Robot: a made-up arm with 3 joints. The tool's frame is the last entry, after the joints. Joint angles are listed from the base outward. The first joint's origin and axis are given. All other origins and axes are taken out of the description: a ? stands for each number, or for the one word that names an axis. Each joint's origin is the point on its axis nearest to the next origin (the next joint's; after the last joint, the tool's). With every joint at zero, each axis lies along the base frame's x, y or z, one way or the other. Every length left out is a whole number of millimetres.
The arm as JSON. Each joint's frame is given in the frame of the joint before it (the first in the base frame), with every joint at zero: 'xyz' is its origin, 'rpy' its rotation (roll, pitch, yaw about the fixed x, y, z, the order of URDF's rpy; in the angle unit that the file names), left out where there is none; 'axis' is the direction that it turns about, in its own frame. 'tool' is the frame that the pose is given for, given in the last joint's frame.
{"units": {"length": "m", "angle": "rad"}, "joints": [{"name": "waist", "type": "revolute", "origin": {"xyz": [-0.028, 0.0, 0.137]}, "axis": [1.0, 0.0, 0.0]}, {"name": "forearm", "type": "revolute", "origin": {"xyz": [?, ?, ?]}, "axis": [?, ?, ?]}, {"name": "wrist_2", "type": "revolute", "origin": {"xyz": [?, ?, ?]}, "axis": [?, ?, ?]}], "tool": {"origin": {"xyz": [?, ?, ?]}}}
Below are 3 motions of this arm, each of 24 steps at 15 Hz.
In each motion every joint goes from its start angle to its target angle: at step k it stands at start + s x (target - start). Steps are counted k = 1, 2, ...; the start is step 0. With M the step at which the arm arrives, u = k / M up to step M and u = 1 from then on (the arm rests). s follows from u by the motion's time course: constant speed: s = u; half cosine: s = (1 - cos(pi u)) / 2; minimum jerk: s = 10 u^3 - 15 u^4 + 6 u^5.
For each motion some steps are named. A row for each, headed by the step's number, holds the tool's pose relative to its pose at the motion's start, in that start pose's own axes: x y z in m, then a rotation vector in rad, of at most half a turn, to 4 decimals.
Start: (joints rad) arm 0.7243 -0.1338 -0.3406
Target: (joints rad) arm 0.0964 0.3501 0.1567
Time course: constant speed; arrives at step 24
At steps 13, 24:
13: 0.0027 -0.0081 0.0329 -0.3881 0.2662 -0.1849
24: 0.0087 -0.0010 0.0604 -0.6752 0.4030 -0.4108

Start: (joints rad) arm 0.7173 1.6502 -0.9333
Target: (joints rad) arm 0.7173 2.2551 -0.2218
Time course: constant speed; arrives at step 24
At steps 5, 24:
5: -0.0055 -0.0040 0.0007 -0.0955 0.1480 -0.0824
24: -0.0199 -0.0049 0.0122 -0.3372 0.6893 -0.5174

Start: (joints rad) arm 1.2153 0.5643 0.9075
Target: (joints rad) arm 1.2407 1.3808 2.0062
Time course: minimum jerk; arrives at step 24
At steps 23, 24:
23: -0.0152 0.0136 0.0686 0.8542 1.0553 -0.0825
24: -0.0152 0.0135 0.0687 0.8549 1.0559 -0.0823

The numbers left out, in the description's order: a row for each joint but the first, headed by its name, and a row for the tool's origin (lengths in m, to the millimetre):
forearm: xyz 0.0 -0.111 0.011, axis 0.0 0.0 -1.0
wrist_2: xyz 0.007 0.028 0.0, axis 0.0 1.0 0.0
tool: xyz -0.019 0.0 -0.052

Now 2 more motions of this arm.
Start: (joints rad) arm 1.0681 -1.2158 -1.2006
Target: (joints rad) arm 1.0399 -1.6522 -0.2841
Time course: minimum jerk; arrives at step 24
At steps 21, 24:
21: -0.0355 -0.0012 0.0480 0.3003 0.9152 0.3285
24: -0.0357 -0.0016 0.0489 0.3031 0.9296 0.3364

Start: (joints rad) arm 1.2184 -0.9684 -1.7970
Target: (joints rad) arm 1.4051 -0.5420 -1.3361
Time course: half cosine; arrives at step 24
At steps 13, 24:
13: -0.0193 -0.0140 0.0019 -0.2467 0.1798 -0.0466
24: -0.0340 -0.0218 0.0059 -0.4262 0.3243 -0.1393

